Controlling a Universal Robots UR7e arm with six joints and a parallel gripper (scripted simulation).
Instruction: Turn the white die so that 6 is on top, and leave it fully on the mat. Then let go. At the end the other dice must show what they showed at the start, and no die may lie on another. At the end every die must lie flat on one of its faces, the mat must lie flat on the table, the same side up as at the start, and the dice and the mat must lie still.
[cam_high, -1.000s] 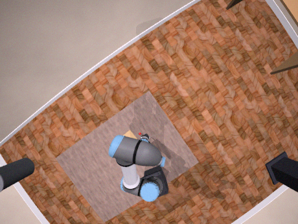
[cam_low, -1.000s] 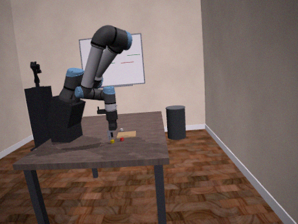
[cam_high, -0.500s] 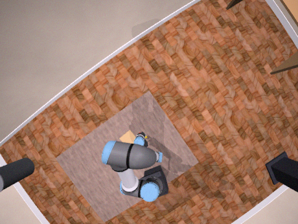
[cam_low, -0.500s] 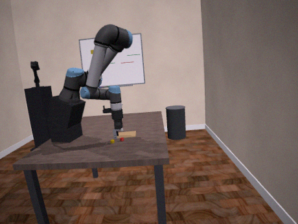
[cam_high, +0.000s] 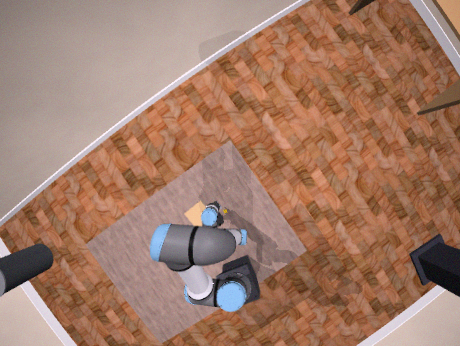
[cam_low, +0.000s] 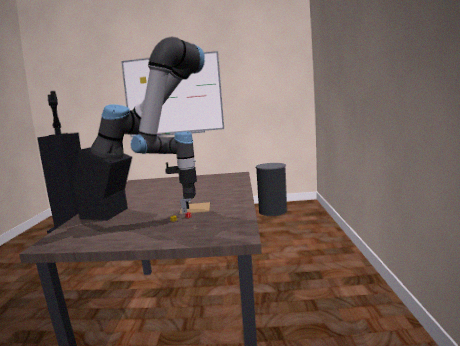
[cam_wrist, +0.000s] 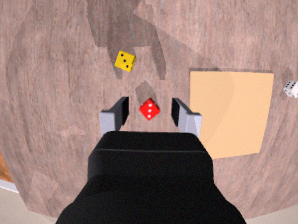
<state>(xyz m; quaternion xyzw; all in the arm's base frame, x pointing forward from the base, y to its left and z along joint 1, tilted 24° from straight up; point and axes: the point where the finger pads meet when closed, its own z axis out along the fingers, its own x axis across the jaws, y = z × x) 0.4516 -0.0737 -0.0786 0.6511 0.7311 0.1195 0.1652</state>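
Now: the red die 40 mm below my hand and 10 mm ahead of it. From my hand the other things lie so: yellow die 50 mm behind, 40 mm to the right, 40 mm below; then white die 230 mm to the left, 60 mm behind, 40 mm below; then tan mat 130 mm to the left, 50 mm below, 10 mm ahead.
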